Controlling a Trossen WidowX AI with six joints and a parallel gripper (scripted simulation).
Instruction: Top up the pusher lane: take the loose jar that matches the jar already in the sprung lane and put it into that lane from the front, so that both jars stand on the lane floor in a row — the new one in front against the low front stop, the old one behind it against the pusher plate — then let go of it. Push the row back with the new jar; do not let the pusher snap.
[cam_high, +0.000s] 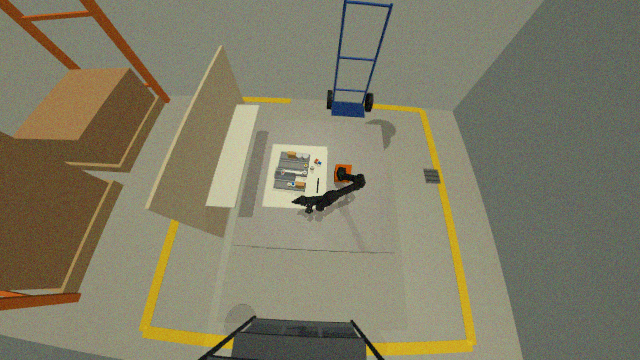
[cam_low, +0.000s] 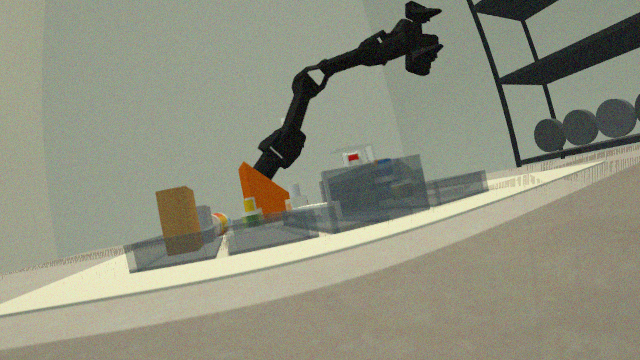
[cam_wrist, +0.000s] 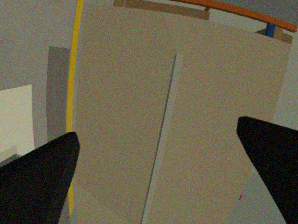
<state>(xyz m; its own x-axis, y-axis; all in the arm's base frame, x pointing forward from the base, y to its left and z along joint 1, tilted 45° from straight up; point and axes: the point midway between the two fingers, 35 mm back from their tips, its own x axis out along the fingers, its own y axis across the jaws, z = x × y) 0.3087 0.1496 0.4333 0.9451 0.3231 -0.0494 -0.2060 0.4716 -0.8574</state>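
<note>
My gripper tip is now 36 cm to the left of the grey housing, 33 cm above it and 14 cm short of it.
</note>
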